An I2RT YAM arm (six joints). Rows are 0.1 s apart.
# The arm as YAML. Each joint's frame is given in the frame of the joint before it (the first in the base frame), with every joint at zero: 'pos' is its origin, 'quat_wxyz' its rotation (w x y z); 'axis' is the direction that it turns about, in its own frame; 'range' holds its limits. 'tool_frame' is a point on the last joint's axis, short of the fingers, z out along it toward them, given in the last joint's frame.
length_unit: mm
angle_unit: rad
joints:
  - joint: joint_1
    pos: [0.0, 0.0, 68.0]
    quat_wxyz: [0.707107, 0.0, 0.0, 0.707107]
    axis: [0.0, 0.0, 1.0]
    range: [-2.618, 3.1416]
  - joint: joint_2
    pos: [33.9, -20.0, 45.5]
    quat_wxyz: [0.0, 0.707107, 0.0, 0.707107]
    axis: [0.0, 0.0, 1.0]
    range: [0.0, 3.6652]
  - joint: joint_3
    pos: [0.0, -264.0, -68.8]
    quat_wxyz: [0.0, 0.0, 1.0, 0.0]
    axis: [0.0, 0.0, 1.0]
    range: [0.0, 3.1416]
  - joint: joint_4
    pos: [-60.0, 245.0, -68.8]
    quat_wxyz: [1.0, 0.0, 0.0, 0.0]
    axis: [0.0, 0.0, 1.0]
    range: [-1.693, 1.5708]
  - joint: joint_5
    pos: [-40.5, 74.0, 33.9]
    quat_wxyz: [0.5, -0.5, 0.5, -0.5]
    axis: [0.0, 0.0, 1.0]
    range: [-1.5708, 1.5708]
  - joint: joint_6
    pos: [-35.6, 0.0, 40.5]
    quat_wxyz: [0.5, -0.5, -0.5, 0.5]
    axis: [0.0, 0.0, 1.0]
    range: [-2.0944, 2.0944]
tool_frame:
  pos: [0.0, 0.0, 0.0]
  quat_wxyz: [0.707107, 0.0, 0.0, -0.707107]
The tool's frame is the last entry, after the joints.
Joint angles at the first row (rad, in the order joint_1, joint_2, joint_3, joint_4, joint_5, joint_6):
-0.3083 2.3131 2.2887 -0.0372 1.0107 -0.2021
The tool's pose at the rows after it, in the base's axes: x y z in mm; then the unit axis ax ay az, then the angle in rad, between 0 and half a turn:
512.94, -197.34, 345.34, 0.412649, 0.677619, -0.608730, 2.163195
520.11, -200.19, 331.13, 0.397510, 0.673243, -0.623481, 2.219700
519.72, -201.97, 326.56, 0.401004, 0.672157, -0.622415, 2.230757
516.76, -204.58, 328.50, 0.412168, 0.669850, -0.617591, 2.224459
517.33, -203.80, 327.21, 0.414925, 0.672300, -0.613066, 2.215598
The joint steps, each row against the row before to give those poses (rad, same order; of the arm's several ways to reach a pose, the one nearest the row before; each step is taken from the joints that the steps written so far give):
-0.0015 0.0613 0.0244 0.1398 0.0783 -0.1397
-0.0001 0.0431 0.0185 0.0278 0.0323 -0.0631
-0.0030 0.0000 -0.0122 -0.0046 0.0077 0.0137
-0.0061 -0.0091 -0.0031 -0.0214 0.0000 0.0352
0.0015 -0.0001 -0.0015 -0.0093 -0.0062 0.0200

